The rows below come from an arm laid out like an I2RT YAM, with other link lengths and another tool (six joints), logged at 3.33 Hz.
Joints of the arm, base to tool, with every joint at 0 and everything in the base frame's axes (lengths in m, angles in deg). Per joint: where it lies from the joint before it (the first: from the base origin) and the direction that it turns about. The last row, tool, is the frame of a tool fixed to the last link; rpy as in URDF.
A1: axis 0 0 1 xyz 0 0 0.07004
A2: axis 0 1 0 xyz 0.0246 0.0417 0.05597
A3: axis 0 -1 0 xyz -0.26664 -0.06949 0
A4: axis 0 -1 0 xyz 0.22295 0.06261 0.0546
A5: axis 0 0 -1 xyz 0.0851 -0.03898 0.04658
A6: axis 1 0 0 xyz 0.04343 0 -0.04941
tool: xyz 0.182 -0.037 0.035 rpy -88.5 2.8 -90
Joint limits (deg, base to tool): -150..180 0..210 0..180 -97..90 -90..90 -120..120
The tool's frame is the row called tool.
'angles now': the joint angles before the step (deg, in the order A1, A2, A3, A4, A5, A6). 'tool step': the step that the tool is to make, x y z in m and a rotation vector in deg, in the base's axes. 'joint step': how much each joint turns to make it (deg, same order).
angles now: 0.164 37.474 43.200 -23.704 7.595 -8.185
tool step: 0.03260 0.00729 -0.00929 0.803 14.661 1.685
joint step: 0.001 17.682 20.196 -17.179 -1.878 0.044
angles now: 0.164 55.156 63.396 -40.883 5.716 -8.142
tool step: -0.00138 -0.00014 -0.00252 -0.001 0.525 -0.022
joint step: -0.021 -0.023 -0.001 -0.547 0.000 0.001
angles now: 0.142 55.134 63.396 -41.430 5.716 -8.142
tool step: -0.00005 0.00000 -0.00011 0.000 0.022 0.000
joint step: 0.000 0.000 -0.001 -0.021 0.000 0.000
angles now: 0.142 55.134 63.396 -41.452 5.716 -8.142
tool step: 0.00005 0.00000 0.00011 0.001 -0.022 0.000
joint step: -0.001 0.000 0.001 0.021 -0.001 0.000
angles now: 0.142 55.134 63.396 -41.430 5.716 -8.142
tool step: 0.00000 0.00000 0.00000 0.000 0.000 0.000
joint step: 0.000 0.000 0.000 0.000 0.000 0.000
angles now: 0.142 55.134 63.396 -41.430 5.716 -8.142
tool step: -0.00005 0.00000 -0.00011 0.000 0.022 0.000
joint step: 0.000 0.000 -0.001 -0.021 0.000 0.000
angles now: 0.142 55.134 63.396 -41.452 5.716 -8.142
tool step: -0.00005 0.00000 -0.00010 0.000 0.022 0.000
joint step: 0.000 0.001 0.002 -0.023 0.000 0.000
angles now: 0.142 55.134 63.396 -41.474 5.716 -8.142
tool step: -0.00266 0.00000 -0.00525 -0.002 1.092 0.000
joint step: 0.002 -0.001 -0.001 -1.092 0.001 0.002
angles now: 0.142 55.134 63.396 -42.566 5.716 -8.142
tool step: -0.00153 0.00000 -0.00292 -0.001 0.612 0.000
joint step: 0.001 0.000 -0.001 -0.611 0.001 0.001
